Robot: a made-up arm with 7 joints.
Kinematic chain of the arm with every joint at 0, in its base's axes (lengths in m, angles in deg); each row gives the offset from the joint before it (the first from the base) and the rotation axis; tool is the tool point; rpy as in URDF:
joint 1: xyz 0 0 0.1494 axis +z
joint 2: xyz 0 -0.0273 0.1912 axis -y
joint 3: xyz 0 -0.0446 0.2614 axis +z
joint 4: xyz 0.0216 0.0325 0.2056 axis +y
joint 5: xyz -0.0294 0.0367 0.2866 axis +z
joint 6: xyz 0 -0.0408 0.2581 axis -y
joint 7: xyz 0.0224 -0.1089 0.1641 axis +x
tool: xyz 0 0 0 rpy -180 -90 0
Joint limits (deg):
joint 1: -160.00..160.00
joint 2: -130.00..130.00
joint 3: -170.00..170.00
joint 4: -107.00..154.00
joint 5: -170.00..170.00
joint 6: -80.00..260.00
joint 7: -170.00..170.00
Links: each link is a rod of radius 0.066 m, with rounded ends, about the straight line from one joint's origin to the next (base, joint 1, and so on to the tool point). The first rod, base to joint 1, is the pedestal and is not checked.
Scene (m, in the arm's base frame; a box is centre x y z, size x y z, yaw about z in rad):
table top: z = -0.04
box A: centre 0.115 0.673 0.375 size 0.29 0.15 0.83 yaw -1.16
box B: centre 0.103 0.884 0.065 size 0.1 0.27 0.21 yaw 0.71
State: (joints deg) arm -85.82 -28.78 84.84 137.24 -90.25 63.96 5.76
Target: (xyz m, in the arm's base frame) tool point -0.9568 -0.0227 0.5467
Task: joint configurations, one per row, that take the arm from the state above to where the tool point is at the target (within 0.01 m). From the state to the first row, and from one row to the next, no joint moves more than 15 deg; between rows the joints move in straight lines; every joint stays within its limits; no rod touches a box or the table.
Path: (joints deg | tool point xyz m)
1: -80.26 -26.09 93.85 124.70 -91.32 63.11 2.28 | 0.5318 0.2101 0.6740
2: -74.70 -23.40 102.86 112.16 -92.39 62.27 -1.19 | 0.4796 0.3114 0.8362
3: -69.14 -20.70 111.86 99.63 -93.46 61.42 -4.67 | 0.3687 0.3922 0.9937
4: -63.57 -18.01 120.87 87.09 -94.52 60.57 -8.14 | 0.2150 0.4281 1.1363
5: -58.01 -15.32 129.88 74.55 -95.59 59.73 -11.62 | 0.0452 0.4038 1.2563
6: -43.95 -3.25 137.62 77.08 -95.66 58.84 -7.28 | -0.2689 0.5192 1.1468
7: -29.88 8.82 145.35 79.61 -95.73 57.96 -2.93 | -0.5906 0.4707 0.9810
8: -15.82 20.89 153.09 82.13 -95.79 57.08 1.41 | -0.8405 0.2731 0.7747
9: -1.76 32.96 160.83 84.66 -95.86 56.19 5.76 | -0.9568 -0.0227 0.5467

